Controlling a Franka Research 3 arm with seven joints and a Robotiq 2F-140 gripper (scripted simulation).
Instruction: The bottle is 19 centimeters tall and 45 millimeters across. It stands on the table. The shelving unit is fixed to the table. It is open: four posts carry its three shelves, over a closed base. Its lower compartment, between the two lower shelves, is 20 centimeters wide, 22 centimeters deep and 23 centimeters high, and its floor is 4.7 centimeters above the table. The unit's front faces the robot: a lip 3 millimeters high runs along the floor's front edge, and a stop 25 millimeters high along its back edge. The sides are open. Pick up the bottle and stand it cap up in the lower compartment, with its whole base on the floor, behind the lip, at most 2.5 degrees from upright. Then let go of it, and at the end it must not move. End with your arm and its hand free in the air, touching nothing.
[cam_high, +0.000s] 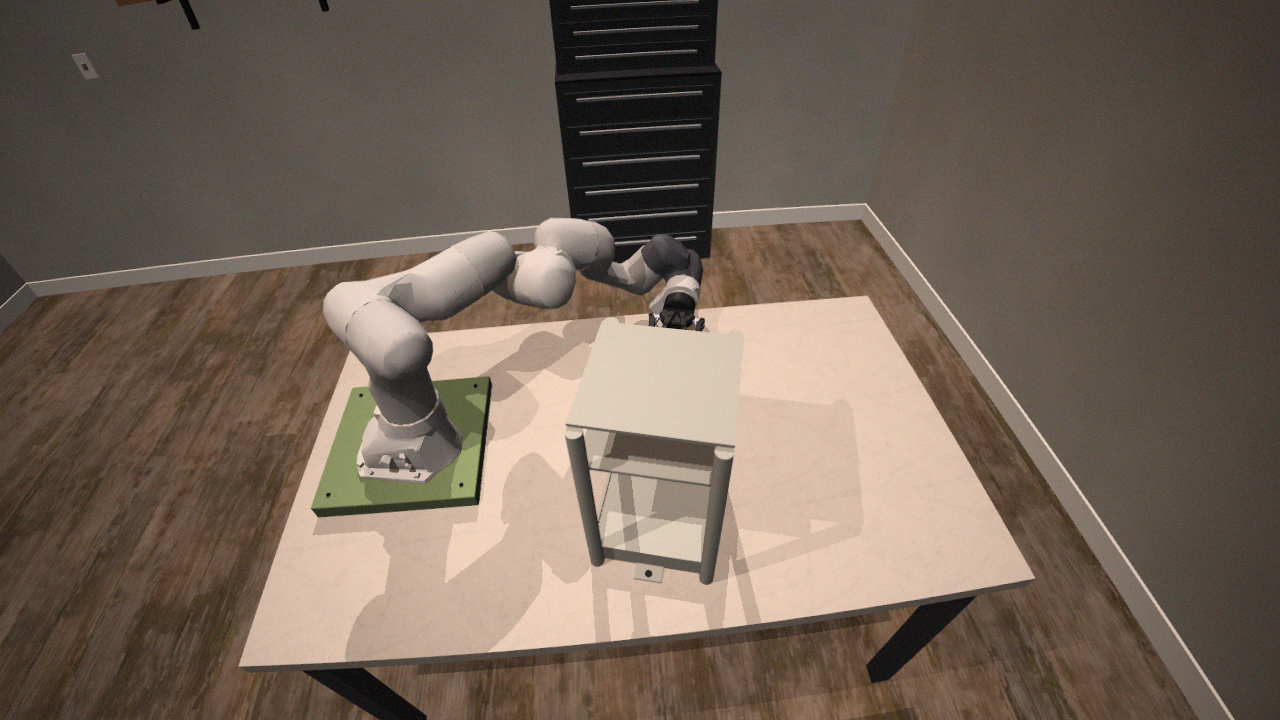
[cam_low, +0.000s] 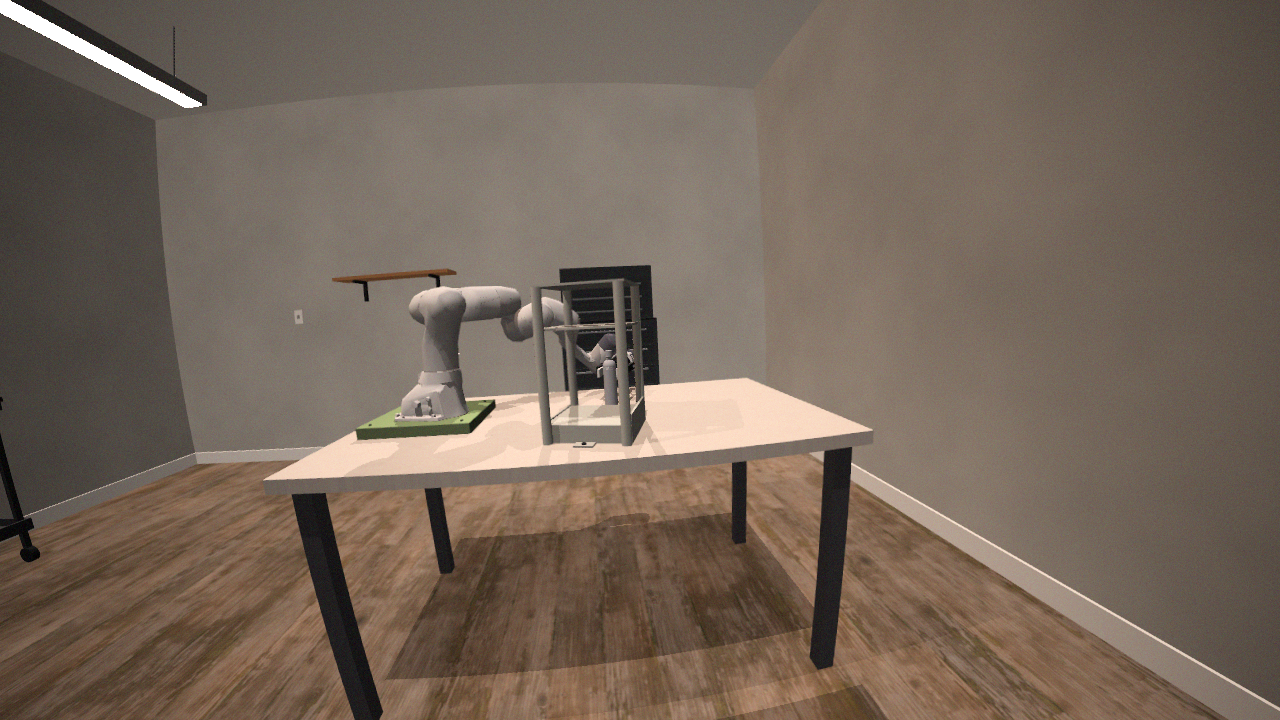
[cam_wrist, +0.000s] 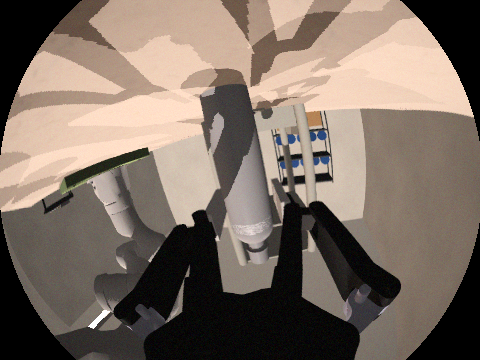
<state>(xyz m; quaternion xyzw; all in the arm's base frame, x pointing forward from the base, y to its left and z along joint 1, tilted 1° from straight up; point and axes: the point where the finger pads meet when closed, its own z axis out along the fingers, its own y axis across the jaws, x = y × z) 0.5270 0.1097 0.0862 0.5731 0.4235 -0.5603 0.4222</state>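
Now: hand 1 cm below the grey bottle. Round my hand: shelving unit 31 cm to the right, 8 cm above, 6 cm behind.
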